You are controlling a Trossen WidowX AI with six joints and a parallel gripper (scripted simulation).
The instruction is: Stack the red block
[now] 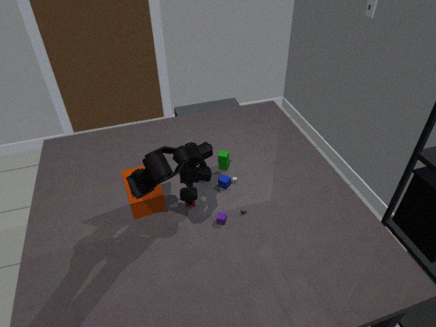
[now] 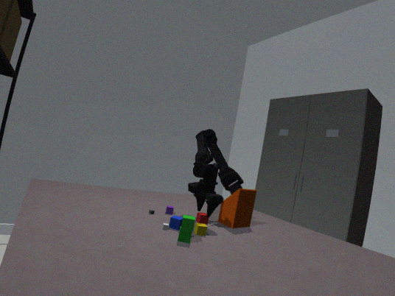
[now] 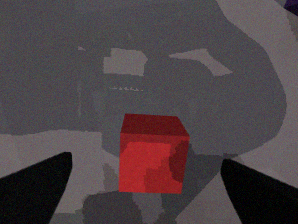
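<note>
Now: gripper tip 20 mm above the red block. From my gripper tip the other things lie so: blue block: 170 mm ahead, 40 mm to the left, 20 mm below; then purple block: 140 mm to the right, 80 mm ahead, 20 mm below; then yellow block: 110 mm to the left, 110 mm ahead, 20 mm below.
</note>
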